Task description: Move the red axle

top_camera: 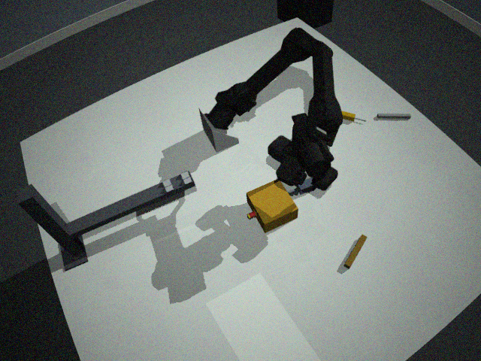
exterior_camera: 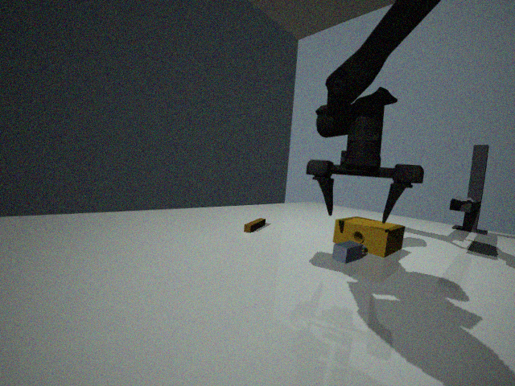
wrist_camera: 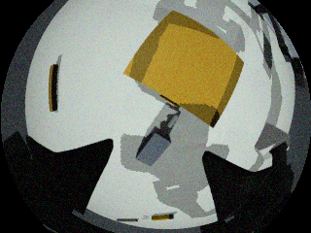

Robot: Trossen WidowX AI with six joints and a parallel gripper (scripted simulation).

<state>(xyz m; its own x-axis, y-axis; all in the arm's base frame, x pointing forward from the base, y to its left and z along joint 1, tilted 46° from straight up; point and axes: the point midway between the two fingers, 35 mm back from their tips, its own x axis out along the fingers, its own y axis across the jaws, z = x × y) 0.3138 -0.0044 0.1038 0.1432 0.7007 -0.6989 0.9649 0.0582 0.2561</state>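
Now: the yellow beam 90 mm to the right of my gripper tip and 40 mm below it. Also, from my gripper tip: grey bar: 40 mm behind, 460 mm to the left, 60 mm below.
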